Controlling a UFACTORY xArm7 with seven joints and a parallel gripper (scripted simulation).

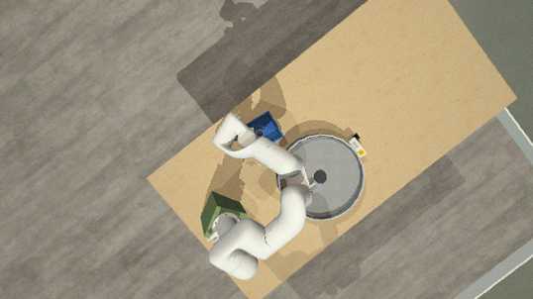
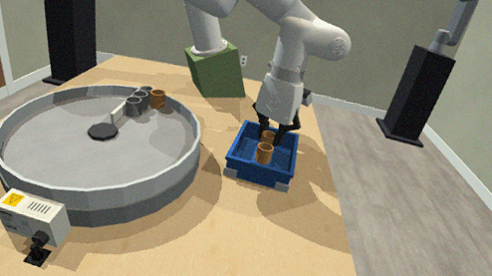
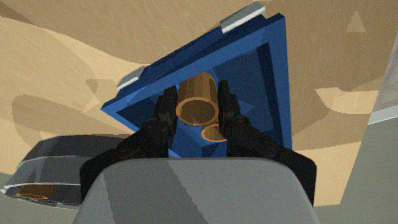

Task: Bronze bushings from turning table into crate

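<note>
Right now the blue crate is 6 cm ahead of my hand, 3 cm below it and 1 cm to the right of it. The rest, counted from my hand: grey turning table (35 cm to the right, 18 cm ahead).
</note>
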